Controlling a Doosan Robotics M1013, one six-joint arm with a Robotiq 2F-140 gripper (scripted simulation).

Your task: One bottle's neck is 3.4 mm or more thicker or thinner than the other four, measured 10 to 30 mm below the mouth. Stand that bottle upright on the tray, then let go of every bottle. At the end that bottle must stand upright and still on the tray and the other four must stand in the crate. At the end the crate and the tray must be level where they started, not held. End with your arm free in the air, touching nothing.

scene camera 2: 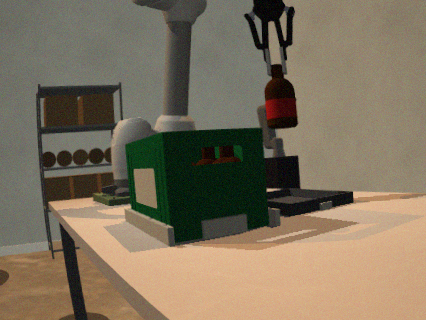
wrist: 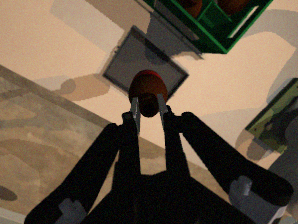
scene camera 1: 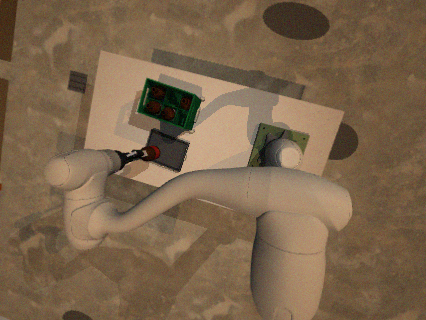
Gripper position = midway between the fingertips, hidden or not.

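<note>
Visible: the gripper (wrist: 148,103); a tray (scene camera 2: 294,201) (wrist: 135,54) (scene camera 1: 173,150); a bottle (scene camera 2: 280,101) (wrist: 146,84); and a green crate (scene camera 2: 163,185).
</note>
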